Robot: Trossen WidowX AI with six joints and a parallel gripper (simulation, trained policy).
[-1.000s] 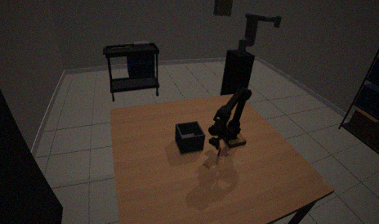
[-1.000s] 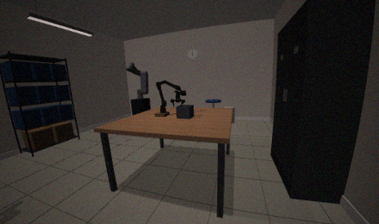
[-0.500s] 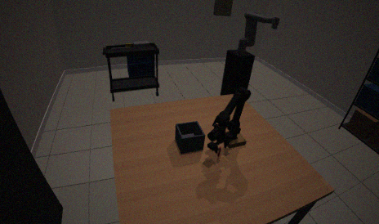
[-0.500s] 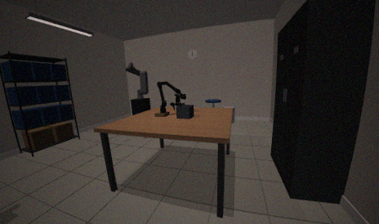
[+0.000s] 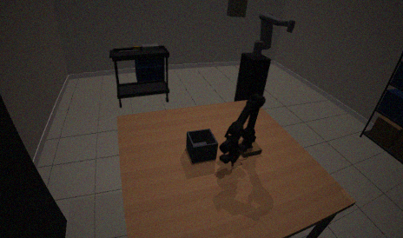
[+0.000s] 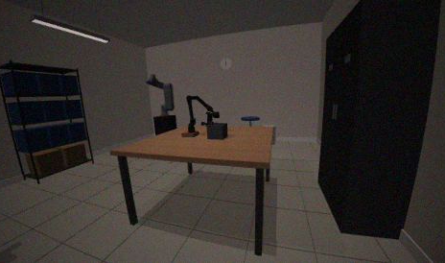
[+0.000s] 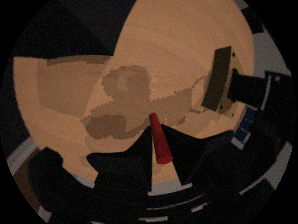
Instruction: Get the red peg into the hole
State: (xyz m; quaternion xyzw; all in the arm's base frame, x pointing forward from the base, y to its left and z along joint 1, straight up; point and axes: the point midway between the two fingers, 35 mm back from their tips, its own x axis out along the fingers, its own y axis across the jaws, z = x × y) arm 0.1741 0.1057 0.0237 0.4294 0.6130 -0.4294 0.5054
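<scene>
Now: the grey plate 18 cm to the right of my gripper tip, 15 cm ahead of it and 2 cm above it. Also, from my gripper tip: red peg: 1 cm above.
</scene>
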